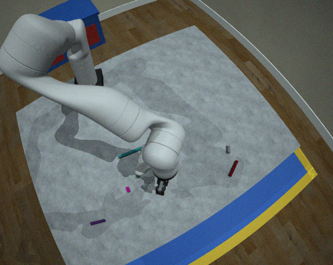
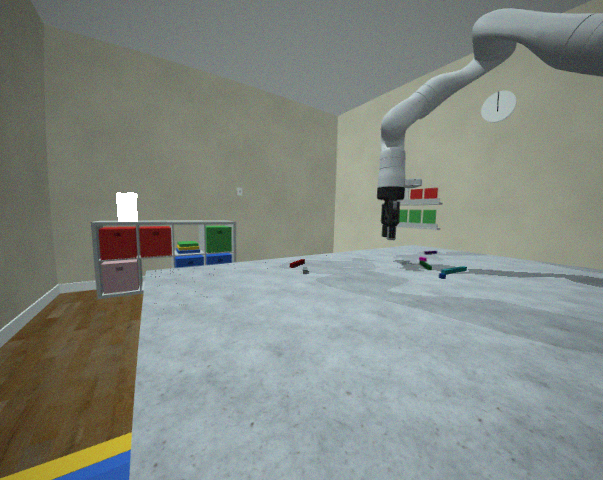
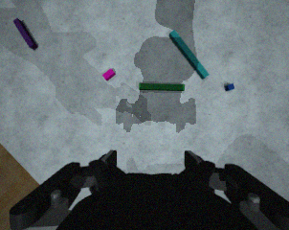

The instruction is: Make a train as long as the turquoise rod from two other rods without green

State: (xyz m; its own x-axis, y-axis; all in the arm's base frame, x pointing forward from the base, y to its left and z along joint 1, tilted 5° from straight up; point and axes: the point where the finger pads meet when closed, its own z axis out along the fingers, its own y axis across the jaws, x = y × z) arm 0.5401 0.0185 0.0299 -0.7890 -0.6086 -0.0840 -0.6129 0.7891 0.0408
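My hand is 270 mm to the right of the grey rod, 70 mm above it and 60 mm short of it. Also, from my hand: turquoise rod (170 mm behind, 70 mm below, 40 mm to the right); magenta rod (140 mm to the right, 70 mm below, 50 mm behind); green rod (90 mm behind, 70 mm below, 50 mm to the right).
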